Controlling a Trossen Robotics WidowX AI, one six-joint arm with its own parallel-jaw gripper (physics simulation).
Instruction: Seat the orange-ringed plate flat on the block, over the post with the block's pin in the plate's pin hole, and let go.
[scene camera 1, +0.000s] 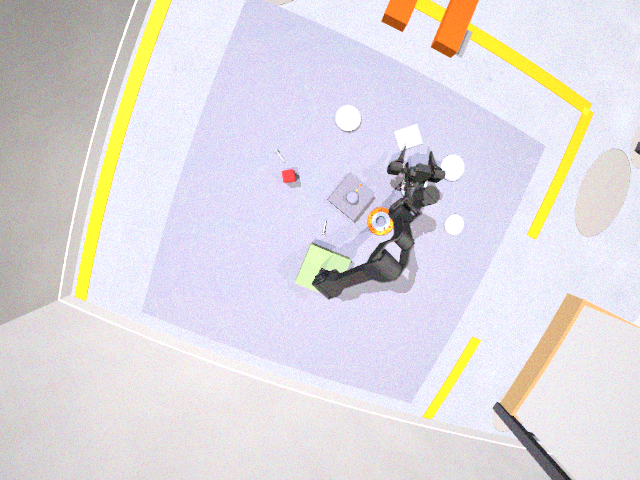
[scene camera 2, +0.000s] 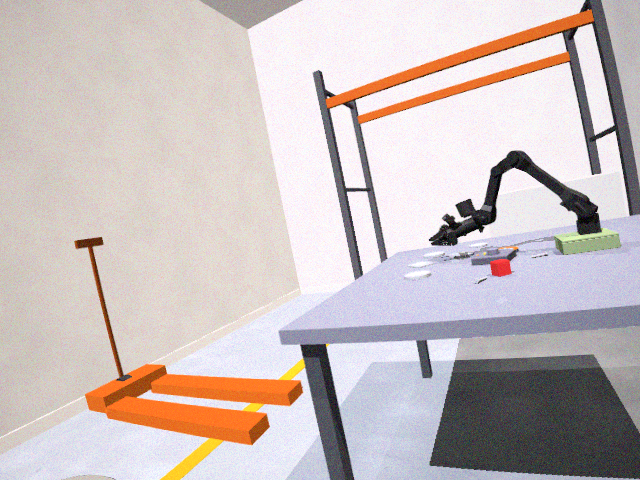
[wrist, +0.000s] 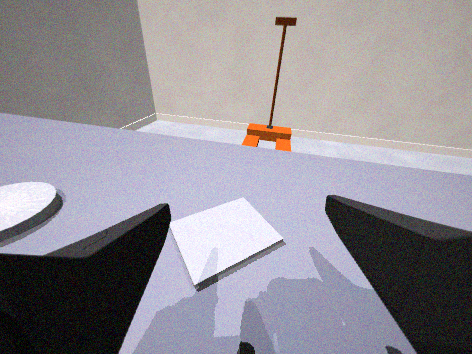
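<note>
The orange-ringed plate lies beside the block, off its lower right side in scene camera 1, with the arm close over its right edge. The grey square block lies on the table. Its round post stands uncovered near the middle, with two small orange spots beside it; which is the pin I cannot tell. My gripper is open and empty. It hangs above the table, beyond the plate and block, near a white square tile. The plate and block do not show in the wrist view.
The white tile lies just beyond the fingertips. White discs lie around. A red cube and small metal pieces lie left. The arm stands on a green base.
</note>
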